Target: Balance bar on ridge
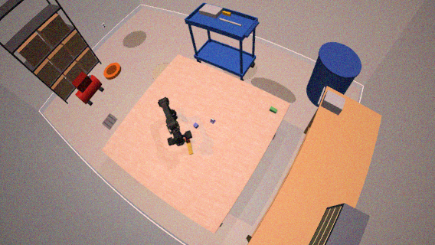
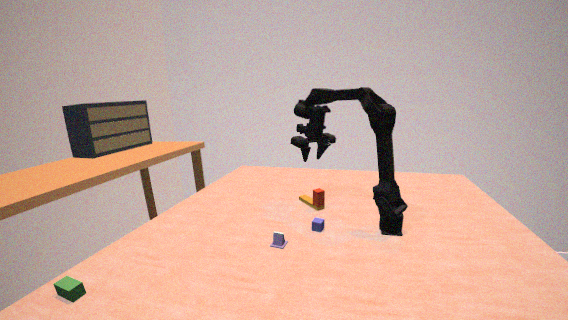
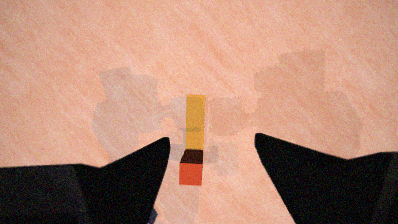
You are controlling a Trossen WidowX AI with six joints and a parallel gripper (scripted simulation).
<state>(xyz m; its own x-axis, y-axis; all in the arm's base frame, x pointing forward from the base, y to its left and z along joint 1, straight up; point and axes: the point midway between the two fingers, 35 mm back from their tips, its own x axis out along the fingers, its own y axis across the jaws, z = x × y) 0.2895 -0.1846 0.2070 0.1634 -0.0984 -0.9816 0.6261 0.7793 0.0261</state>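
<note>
Now: gripper tip 6 cm past the purple cube, 22 cm to the right of it and 16 cm above it. From my gripper tip the other things lie so: green block: 44 cm ahead, 69 cm to the left, 16 cm below.
</note>
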